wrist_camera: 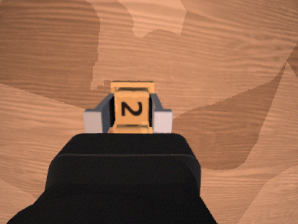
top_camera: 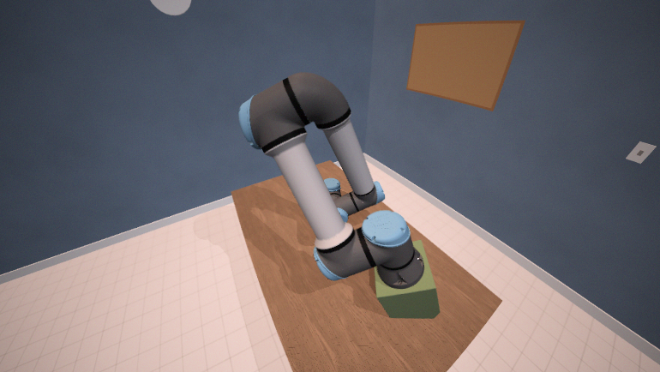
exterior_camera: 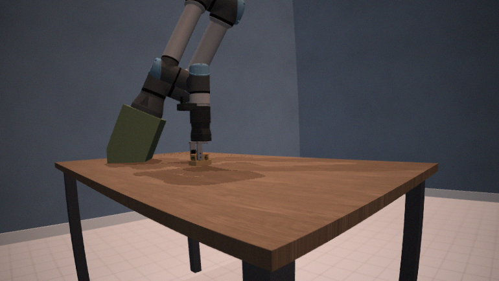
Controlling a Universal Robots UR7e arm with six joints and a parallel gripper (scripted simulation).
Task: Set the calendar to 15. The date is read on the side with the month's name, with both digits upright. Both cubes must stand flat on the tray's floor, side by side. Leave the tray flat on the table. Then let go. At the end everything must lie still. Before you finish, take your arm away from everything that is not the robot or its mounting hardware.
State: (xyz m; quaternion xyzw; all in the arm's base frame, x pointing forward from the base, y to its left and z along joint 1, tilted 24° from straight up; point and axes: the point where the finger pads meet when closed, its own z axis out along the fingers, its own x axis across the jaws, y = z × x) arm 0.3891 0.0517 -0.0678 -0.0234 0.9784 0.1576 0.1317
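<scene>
My gripper is now 10 mm above the wooden cube. From my hand the other things lie so: wooden tray: 20 mm to the left, 30 mm below.
</scene>
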